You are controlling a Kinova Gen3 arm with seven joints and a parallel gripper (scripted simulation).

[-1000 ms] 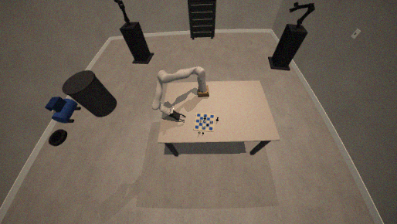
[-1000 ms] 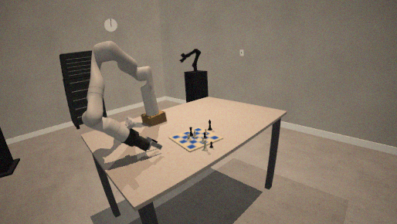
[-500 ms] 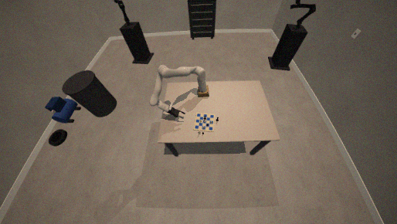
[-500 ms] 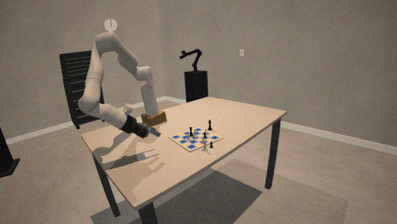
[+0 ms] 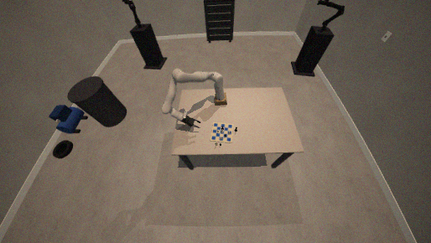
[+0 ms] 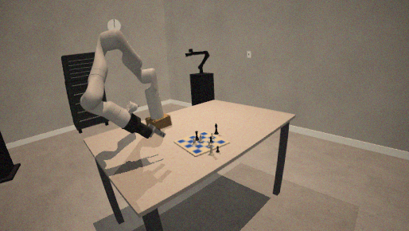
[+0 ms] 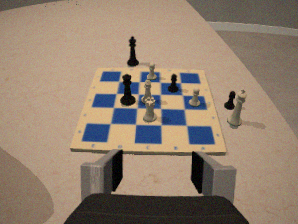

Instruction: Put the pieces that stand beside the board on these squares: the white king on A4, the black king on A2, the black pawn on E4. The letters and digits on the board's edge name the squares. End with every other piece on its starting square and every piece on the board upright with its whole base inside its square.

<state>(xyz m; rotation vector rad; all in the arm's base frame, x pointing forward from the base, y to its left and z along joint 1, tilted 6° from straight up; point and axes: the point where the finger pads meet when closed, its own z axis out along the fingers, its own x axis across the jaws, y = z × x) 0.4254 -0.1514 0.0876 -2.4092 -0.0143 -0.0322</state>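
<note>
Now: the white king 13 cm ahead of my hand, 19 cm to the left of it and 10 cm below it. The rest, counted from my hand: blue-and-cream chessboard 1 cm behind, 23 cm to the left, 13 cm below; black king 5 cm behind, 37 cm to the left, 10 cm below.
</note>
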